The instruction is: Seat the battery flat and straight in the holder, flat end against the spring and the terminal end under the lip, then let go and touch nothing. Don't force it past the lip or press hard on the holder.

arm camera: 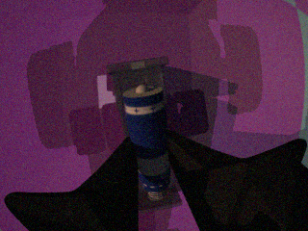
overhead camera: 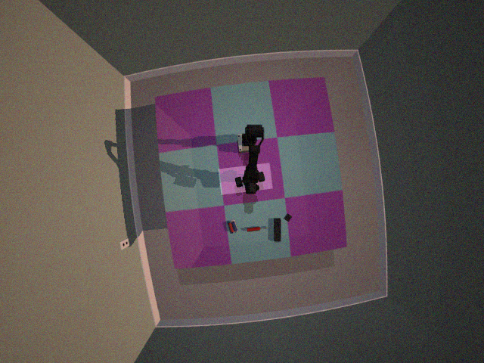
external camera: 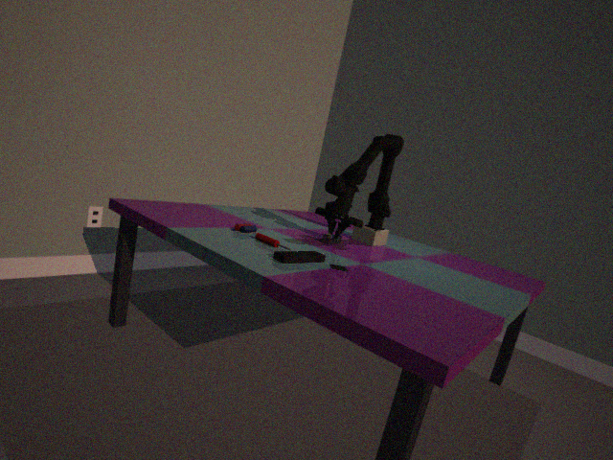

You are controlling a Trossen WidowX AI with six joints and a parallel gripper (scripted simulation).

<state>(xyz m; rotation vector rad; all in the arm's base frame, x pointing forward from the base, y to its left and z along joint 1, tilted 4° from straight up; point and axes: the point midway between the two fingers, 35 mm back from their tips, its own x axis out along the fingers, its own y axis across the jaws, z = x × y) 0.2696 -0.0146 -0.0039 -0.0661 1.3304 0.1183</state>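
Now: the battery 10 mm above my gripper tip. Round my gripper tip: small black piece (280 mm ahead, 250 mm to the left, 10 mm below); then red screwdriver (330 mm ahead, 30 mm to the left).
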